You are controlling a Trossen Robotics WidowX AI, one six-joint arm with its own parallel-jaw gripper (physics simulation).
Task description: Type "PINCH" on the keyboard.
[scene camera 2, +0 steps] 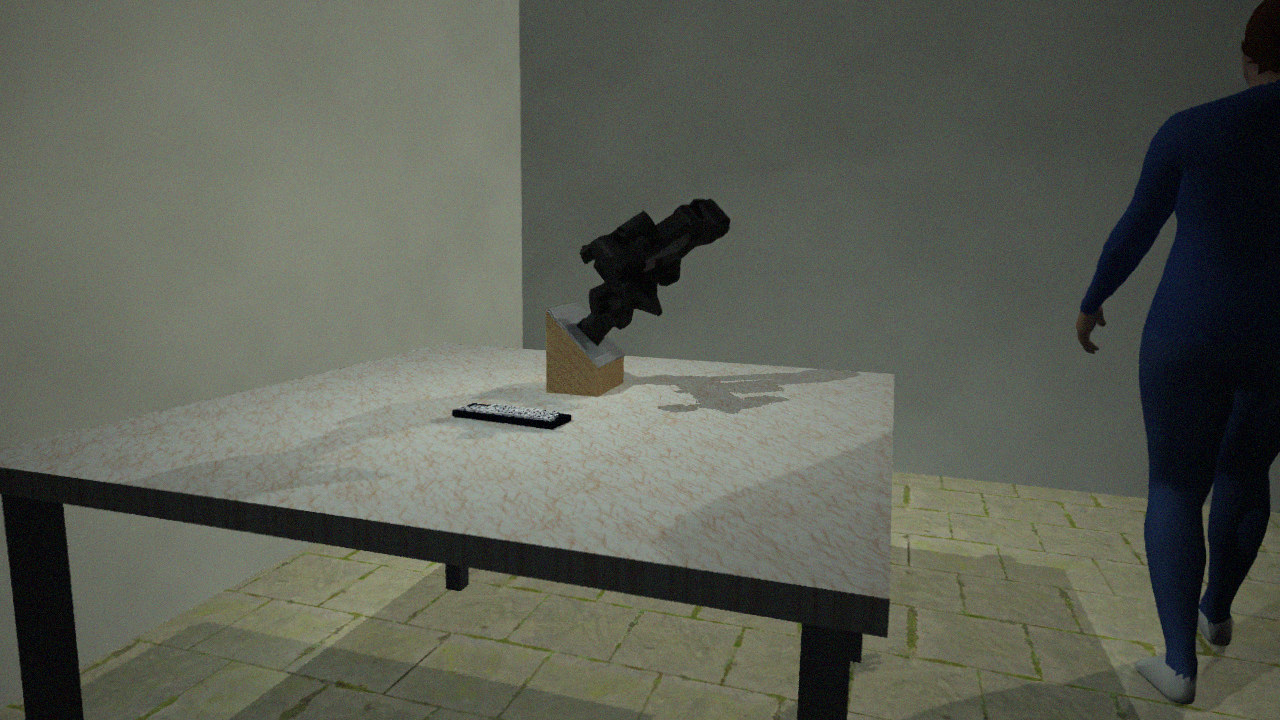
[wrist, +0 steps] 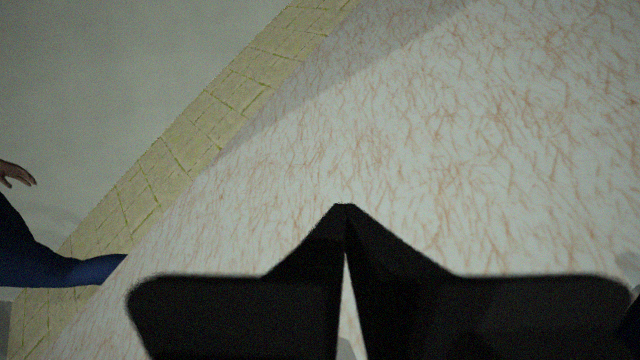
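Pixels of known places: gripper, fingertip midpoint: (scene camera 2: 660, 313) (wrist: 343, 213); arm's base, origin of the base link: (scene camera 2: 590, 332).
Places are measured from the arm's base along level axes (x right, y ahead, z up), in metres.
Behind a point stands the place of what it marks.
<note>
The keyboard (scene camera 2: 512, 415) @[x 0.055, y 0.359, z -0.110 m], black with pale keys, lies flat on the speckled table (scene camera 2: 429, 492) @[x 0.034, y 0.742, z -0.124 m] (wrist: 500, 150) @[x -0.173, y 0.472, z -0.124 m] in the scene view, in front of the arm's wedge base. No keyboard can be made out in the wrist view. My gripper (wrist: 343, 213) @[x -0.202, y 0.287, z 0.077 m] is shut with nothing between its fingers; its black tips meet at the lower middle of the wrist view, with table surface behind them. In the scene view my black arm (scene camera 2: 640, 259) @[x -0.160, y 0.270, z 0.173 m] is raised above the table, up and to the right of the keyboard; its fingers cannot be told apart there.
A wooden wedge base (scene camera 2: 571, 362) @[x 0.017, y 0.093, z -0.054 m] carries the arm, close behind the keyboard. A person in blue (scene camera 2: 1199, 268) (wrist: 75, 270) stands beyond the table's right side. The table edge runs diagonally in the wrist view. A dark shape at its right border is unclear.
</note>
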